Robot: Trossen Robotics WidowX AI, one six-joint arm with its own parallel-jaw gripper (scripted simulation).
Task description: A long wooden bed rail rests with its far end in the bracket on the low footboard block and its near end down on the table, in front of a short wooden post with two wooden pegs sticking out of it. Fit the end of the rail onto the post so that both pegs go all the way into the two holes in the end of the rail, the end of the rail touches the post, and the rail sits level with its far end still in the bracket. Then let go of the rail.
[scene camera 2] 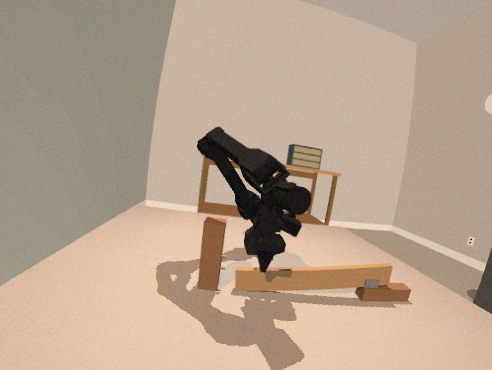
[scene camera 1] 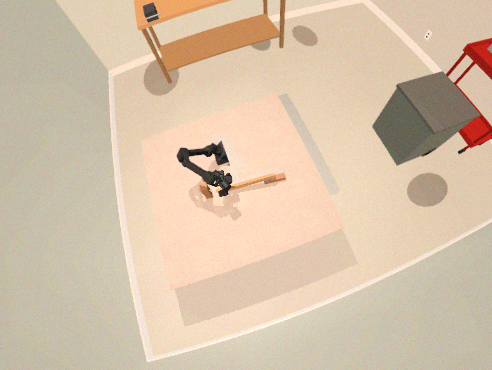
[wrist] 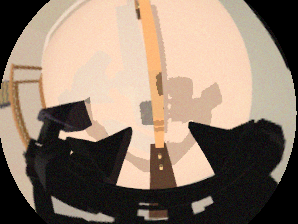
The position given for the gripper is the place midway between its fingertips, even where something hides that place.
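You've got the gripper (scene camera 2: 261, 263) in the picture, and it's open and holding nothing; that same gripper (wrist: 160, 127) can be seen as well. There's a wooden bed rail (scene camera 2: 328, 277) there too, along with an upright wooden post (scene camera 2: 212, 246).
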